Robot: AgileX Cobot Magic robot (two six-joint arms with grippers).
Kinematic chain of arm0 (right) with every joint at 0, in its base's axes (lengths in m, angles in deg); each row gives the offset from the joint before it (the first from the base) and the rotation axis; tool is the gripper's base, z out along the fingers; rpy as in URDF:
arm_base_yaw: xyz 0 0 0.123 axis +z
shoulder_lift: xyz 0 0 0 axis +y
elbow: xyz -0.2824 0 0.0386 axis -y
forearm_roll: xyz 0.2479 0 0.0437 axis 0.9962 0 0.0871
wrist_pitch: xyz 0 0 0 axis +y
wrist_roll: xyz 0.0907 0 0.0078 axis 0.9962 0 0.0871
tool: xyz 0 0 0 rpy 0 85 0
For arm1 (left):
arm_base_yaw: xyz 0 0 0.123 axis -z
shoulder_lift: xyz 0 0 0 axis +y
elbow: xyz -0.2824 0 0.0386 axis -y
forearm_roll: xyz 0.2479 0 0.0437 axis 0.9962 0 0.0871
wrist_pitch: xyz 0 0 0 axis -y
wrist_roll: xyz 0.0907 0 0.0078 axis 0.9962 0 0.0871
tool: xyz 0 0 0 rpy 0 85 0
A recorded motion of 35 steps. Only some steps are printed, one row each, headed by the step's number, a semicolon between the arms.
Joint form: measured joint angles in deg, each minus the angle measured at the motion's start. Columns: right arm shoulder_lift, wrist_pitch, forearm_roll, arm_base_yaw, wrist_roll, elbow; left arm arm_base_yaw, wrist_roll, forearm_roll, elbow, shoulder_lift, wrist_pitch.
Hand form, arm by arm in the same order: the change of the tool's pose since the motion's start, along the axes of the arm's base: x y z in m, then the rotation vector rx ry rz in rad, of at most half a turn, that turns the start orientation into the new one. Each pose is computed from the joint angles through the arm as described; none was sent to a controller.
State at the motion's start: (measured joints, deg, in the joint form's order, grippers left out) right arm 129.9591 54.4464 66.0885 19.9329 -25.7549 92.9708; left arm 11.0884 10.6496 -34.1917 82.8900 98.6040 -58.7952
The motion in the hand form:
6: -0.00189 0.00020 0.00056 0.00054 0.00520 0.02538; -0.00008 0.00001 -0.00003 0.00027 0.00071 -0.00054
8: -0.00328 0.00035 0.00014 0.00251 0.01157 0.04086; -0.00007 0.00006 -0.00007 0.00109 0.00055 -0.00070
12: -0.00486 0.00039 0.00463 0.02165 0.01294 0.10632; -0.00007 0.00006 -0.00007 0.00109 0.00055 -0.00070
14: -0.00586 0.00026 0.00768 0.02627 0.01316 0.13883; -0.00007 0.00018 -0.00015 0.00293 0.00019 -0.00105
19: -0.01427 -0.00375 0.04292 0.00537 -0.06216 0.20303; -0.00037 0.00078 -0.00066 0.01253 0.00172 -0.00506
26: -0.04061 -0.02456 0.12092 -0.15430 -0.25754 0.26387; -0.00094 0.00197 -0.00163 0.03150 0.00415 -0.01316
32: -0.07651 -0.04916 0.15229 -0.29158 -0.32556 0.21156; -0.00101 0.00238 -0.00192 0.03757 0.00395 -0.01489
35: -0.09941 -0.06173 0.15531 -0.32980 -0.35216 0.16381; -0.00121 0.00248 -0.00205 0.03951 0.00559 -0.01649
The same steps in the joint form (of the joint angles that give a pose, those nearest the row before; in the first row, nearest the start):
6: 0.00 1.36 -0.54 0.00 -0.20 0.14; 0.00 0.00 0.01 0.00 0.00 -0.05
8: 0.07 2.25 -0.72 0.00 -0.38 0.14; 0.00 0.00 0.06 0.00 0.00 -0.05
12: 0.34 6.16 -1.26 -0.25 -1.56 1.42; 0.00 0.00 0.06 0.00 0.00 -0.05
14: 0.34 8.05 -1.89 -0.34 -1.84 2.10; 0.00 0.00 0.17 0.00 0.00 -0.05
19: -4.44 10.43 -5.59 -0.34 -1.93 2.24; 0.00 0.00 0.73 0.00 0.00 -0.28
26: -17.02 11.73 -19.02 -0.34 1.47 1.64; 0.00 0.04 1.82 0.00 0.00 -0.72
32: -28.18 8.88 -28.30 -0.34 6.21 -6.18; 0.00 0.04 2.17 0.00 0.00 -0.78
35: -34.36 4.99 -30.45 -0.34 7.29 -13.43; 0.00 0.04 2.28 0.00 0.00 -0.91

